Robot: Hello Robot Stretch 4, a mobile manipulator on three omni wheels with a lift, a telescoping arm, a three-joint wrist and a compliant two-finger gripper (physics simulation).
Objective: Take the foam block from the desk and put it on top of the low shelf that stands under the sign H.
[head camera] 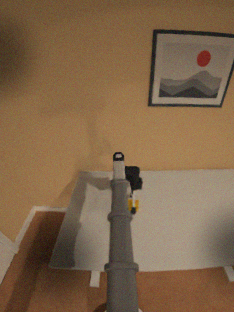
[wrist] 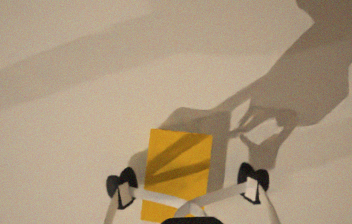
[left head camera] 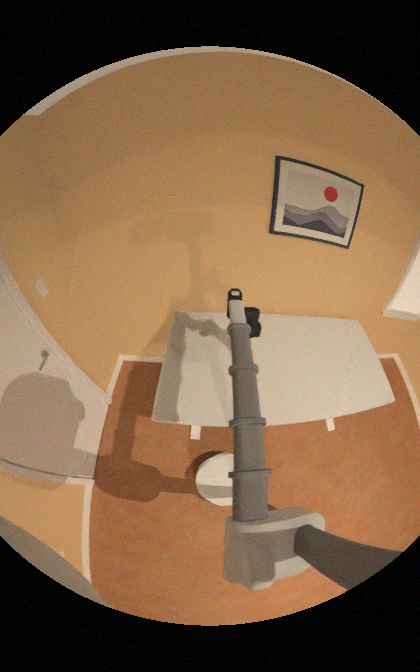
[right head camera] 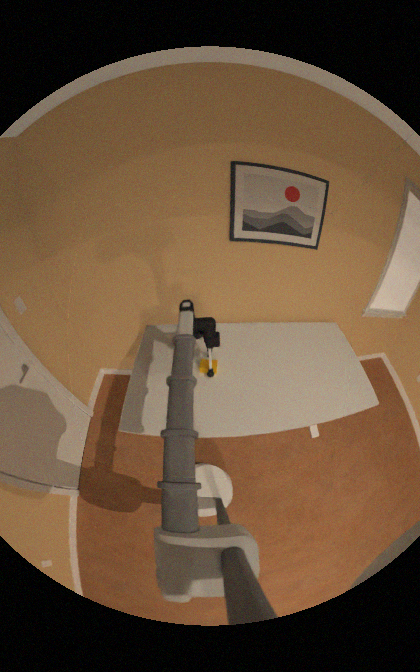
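Seen in the pictures: gripper, fingertip midpoint: [head camera: 132, 205] [wrist: 187, 178]; robot's base at its link origin: [left head camera: 224, 477].
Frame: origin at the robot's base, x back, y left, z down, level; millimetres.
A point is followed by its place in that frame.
The yellow foam block [head camera: 136, 204] @(z -737, x -656, y -110 mm) [right head camera: 204, 366] [wrist: 177, 156] @(z -737, x -670, y -57 mm) lies on the pale desk [head camera: 180, 230] @(z -692, x -483, y -363 mm) [left head camera: 310, 372] @(z -692, x -553, y -470 mm) [right head camera: 290, 380] [wrist: 60, 155] @(z -692, x -520, y -58 mm), left of its middle. In the left head view a sliver of the block [left head camera: 252, 353] shows beside the arm. My gripper [head camera: 133, 210] [right head camera: 210, 372] [wrist: 187, 178] @(z -700, x -678, y -87 mm) is open above the block, with one fingertip on either side of it in the wrist view. The fingers hold nothing. The block's near end is partly hidden by the gripper's body and finger links. The low shelf and the sign H do not show in these views.
The telescoping arm [head camera: 121, 240] @(z -1118, x -266, y -2 mm) [left head camera: 247, 400] @(z -1118, x -253, y -1 mm) [right head camera: 180, 405] reaches across the desk. The round white object [left head camera: 215, 475] @(z -187, x -30, y 67 mm) [right head camera: 215, 482] stands on the floor before the desk. A door [left head camera: 30, 400] @(z -839, x -208, y 1120 mm) is at the left. A framed picture [head camera: 192, 75] @(z -1463, x -1068, y -492 mm) hangs on the wall behind.
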